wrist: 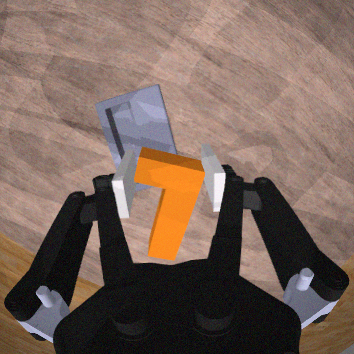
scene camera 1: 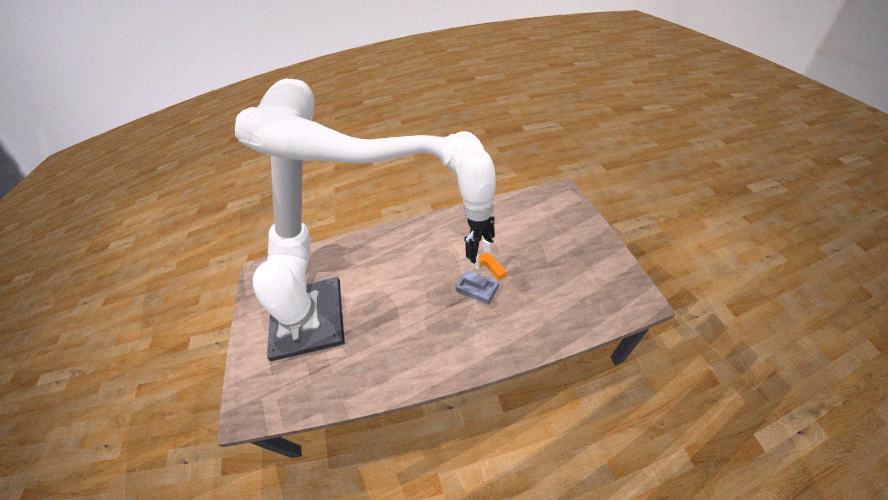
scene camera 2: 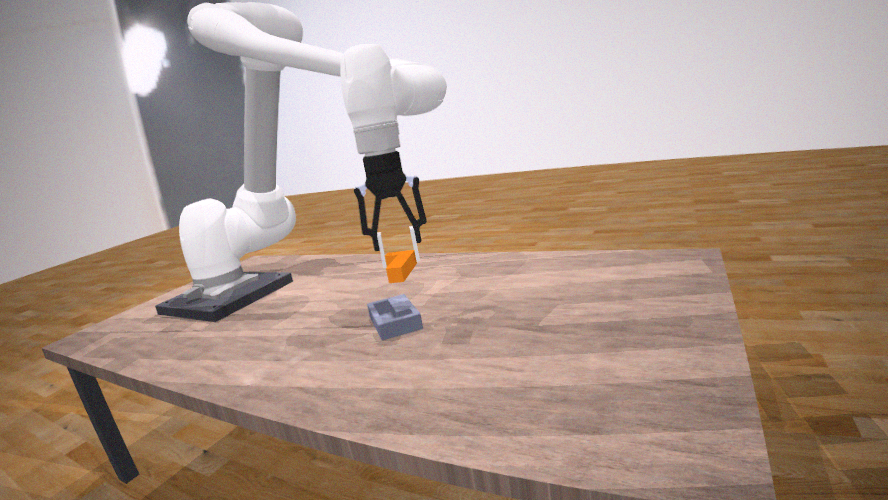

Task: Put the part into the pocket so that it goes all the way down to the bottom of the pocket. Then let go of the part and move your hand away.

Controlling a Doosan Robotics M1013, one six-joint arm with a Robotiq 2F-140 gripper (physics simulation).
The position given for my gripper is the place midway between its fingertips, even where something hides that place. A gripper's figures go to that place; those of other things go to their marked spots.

My gripper [scene camera 2: 401, 262] is 99 cm from the lens. An orange L-shaped block [scene camera 2: 399, 264]: 90 cm from the lens.
